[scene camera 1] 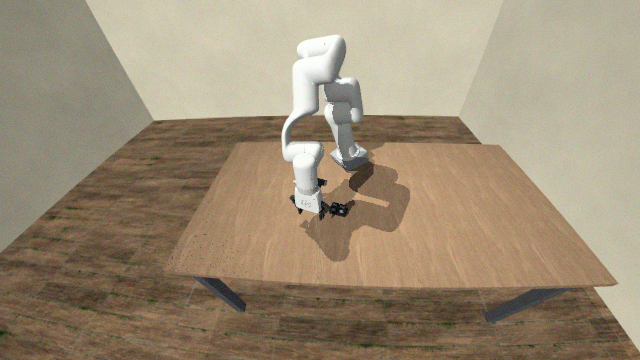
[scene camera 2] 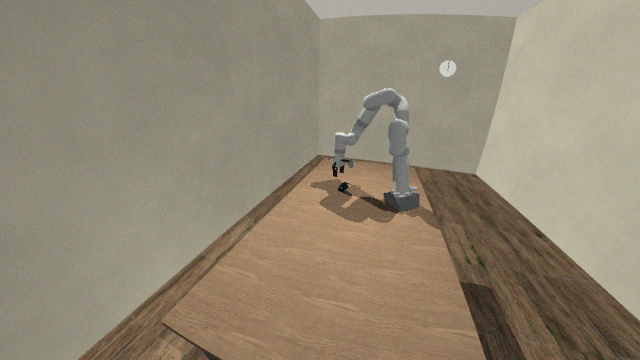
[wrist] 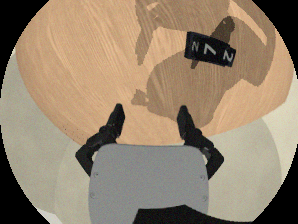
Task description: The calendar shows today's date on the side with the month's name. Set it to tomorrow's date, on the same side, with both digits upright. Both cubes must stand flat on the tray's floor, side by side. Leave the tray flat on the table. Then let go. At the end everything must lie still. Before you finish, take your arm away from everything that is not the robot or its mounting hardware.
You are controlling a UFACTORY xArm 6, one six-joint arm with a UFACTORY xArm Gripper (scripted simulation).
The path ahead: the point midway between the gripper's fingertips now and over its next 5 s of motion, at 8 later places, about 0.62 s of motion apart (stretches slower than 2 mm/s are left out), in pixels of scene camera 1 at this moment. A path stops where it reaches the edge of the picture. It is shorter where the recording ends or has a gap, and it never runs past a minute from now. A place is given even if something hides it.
My gripper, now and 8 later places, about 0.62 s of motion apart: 311,214; 303,212; 304,216; 304,216; 303,209; 303,208; 313,204; 323,200; 333,196
